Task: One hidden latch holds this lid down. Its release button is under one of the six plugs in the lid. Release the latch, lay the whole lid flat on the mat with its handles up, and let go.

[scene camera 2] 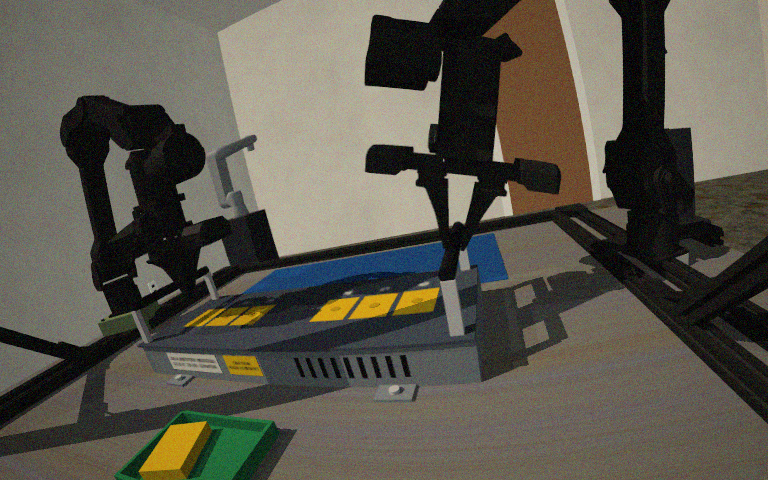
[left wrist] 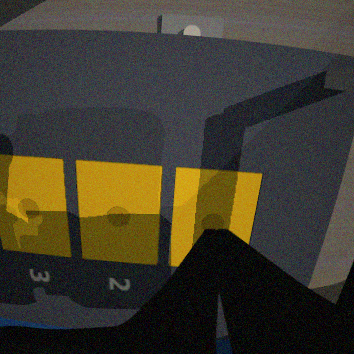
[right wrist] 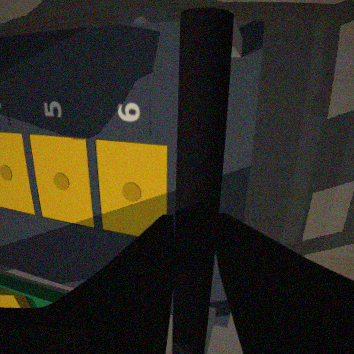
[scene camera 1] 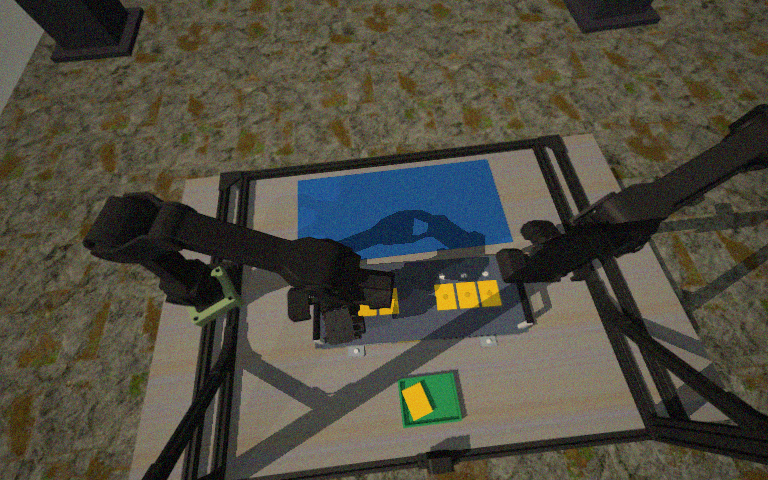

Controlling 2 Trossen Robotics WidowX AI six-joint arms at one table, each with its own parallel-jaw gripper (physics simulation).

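Pixels of known places: left gripper, fingertip midpoint: (scene camera 2: 190, 296) (left wrist: 215, 239); right gripper, fingertip midpoint: (scene camera 2: 453, 248) (right wrist: 193, 225); left arm's base at its link origin: (scene camera 2: 127, 309) (scene camera 1: 207, 294); right arm's base at its link origin: (scene camera 2: 654, 252).
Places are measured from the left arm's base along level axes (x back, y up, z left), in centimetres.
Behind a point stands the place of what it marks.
Note:
The grey lid (scene camera 1: 396, 331) @[y -0.4, x -31.6, z -31.4 cm] (scene camera 2: 288, 339) @[y -0.4, x -39.5, z -36.0 cm] (left wrist: 100, 75) @[y -0.4, x -26.8, z -29.0 cm] lies on its case, handles up. Its yellow plugs sit in two rows of three, including plug 6 (scene camera 1: 489, 293) @[y -0.4, x -53.9, z -36.2 cm] (scene camera 2: 416, 301) @[y -0.3, x -53.8, z -36.4 cm] (right wrist: 132, 170) @[y -0.4, x -54.7, z -35.1 cm], plug 2 (left wrist: 119, 185) @[y -0.4, x -28.6, z -23.9 cm] and plug 3 (left wrist: 40, 175) @[y -0.4, x -32.1, z -26.2 cm]. My left gripper (scene camera 2: 184, 288) @[y 3.7, x -24.9, z -21.6 cm] (left wrist: 215, 239) @[y 3.7, x -24.9, z -21.6 cm] is shut and empty, its tips over plug 1 (left wrist: 185, 200) @[y -0.4, x -25.9, z -21.8 cm], inward of the left handle (scene camera 2: 141, 327) @[y 2.1, x -17.2, z -24.9 cm]; contact is unclear. My right gripper (scene camera 2: 453, 249) @[y 4.4, x -58.7, z -37.4 cm] (right wrist: 193, 225) @[y 4.4, x -58.7, z -37.4 cm] is shut on the right handle (scene camera 1: 526, 305) @[y 5.8, x -55.8, z -42.6 cm] (scene camera 2: 452, 305) @[y 2.5, x -54.3, z -45.8 cm] (right wrist: 205, 100) @[y 5.8, x -61.3, z -33.7 cm]. Scene camera 1 hides the left fingertips.
The blue mat (scene camera 1: 339, 198) @[y -5.1, x -39.4, z 8.3 cm] (scene camera 2: 487, 260) @[y -5.1, x -72.0, z -19.4 cm] lies behind the case. A green tray (scene camera 1: 447, 396) @[y -4.8, x -33.4, z -47.9 cm] (scene camera 2: 243, 438) @[y -4.8, x -33.7, z -44.7 cm] with a yellow block (scene camera 1: 417, 400) @[y -3.6, x -27.6, z -44.9 cm] (scene camera 2: 175, 450) @[y -3.6, x -27.9, z -45.7 cm] stands in front. Metal tabs (scene camera 1: 356, 350) @[y -4.5, x -22.1, z -29.3 cm] (scene camera 2: 395, 390) @[y -4.5, x -48.1, z -44.5 cm] stick out at the case's front. Dark frame rails border the table.

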